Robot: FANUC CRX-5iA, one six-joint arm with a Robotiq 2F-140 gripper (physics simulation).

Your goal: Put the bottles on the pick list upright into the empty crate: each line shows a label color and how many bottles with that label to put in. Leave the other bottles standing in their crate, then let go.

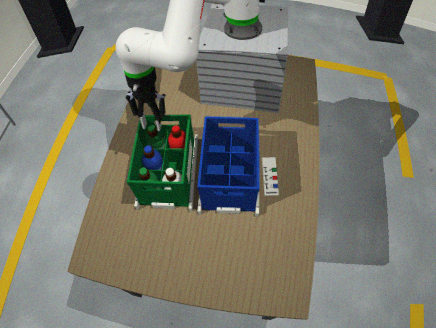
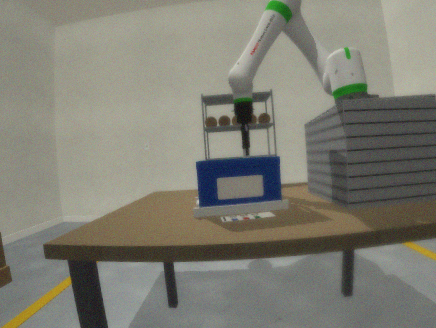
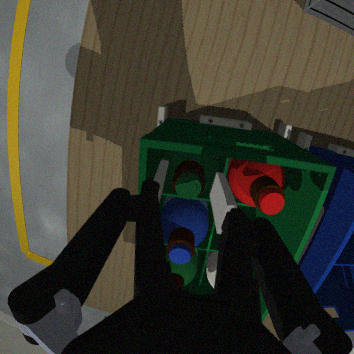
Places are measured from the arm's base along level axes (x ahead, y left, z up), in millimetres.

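Pixels of known places: gripper, fingertip midpoint: [image 1: 152, 127] [image 3: 189, 178]; arm's base at its link origin: [image 1: 243, 28].
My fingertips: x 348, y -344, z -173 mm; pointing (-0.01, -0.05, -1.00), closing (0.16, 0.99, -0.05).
Note:
Ahead of a thing's pixels: the offset from my fingertips to its top centre. Level surfaces: height alone.
The green crate [image 1: 137, 194] [image 3: 175, 131] holds upright bottles: a green one @(7 mm ahead, 1 mm right, 9 mm up) [image 1: 152, 131] [image 3: 188, 184] far left, a red one @(17 mm ahead, 88 mm left, 9 mm up) [image 1: 176, 139] [image 3: 271, 201] far right, a blue one @(98 mm ahead, 3 mm right, 9 mm up) [image 1: 151, 160] [image 3: 184, 217] middle left, another green one @(184 mm ahead, 11 mm right, 9 mm up) [image 1: 144, 173] [image 3: 184, 270] near left and a white one @(188 mm ahead, 79 mm left, 9 mm up) [image 1: 170, 175] [image 3: 212, 272] near right. My gripper [image 1: 151, 124] [image 2: 246, 154] [image 3: 189, 178] is partly open and empty, fingertips around the far left green bottle's top, at about rim height. The blue crate @(122 mm ahead, 273 mm left, 21 mm up) [image 1: 207, 200] [image 2: 205, 185] [image 3: 330, 225] shows empty compartments. The pick list @(125 mm ahead, 421 mm left, 153 mm down) [image 1: 270, 189] [image 2: 267, 215] shows green, red and blue marks.
The blue crate stands close beside the green one on the wooden table @(154 mm down) [image 1: 200, 255] [image 2: 140, 227]. The slatted grey robot pedestal [image 1: 240, 82] [image 2: 390, 155] rises behind the crates. A shelf rack [image 2: 203, 112] stands in the background.

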